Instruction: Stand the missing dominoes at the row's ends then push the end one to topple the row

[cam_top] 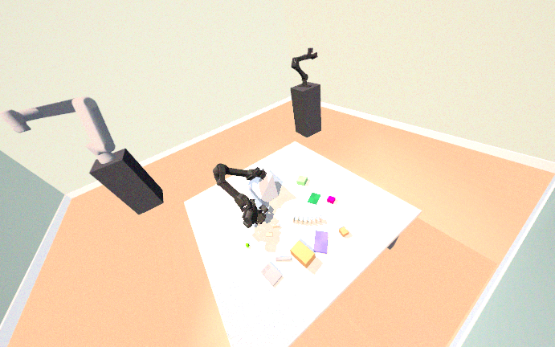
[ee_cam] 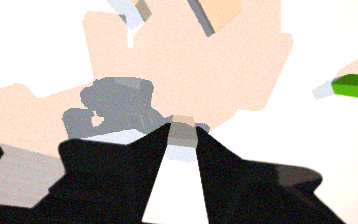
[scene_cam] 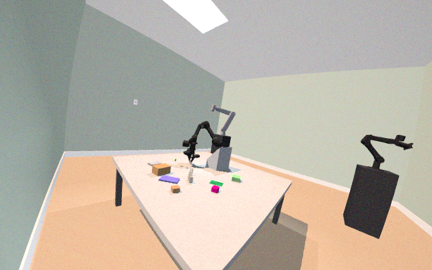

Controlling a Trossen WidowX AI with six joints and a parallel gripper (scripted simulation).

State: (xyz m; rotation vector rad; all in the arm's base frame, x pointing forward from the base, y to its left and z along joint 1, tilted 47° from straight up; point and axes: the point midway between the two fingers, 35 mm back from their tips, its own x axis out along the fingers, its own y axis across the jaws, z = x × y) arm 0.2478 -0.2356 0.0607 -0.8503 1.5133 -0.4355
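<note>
The tiny green cube is 140 mm to the right of my gripper tip, 100 mm ahead of it and 10 mm below it. Also, from my gripper tip: pale green block (490 mm to the left, 140 mm behind); then green tile (450 mm to the left, 60 mm ahead, 20 mm below); then purple slab (360 mm ahead, 260 mm to the left, 20 mm below).
</note>
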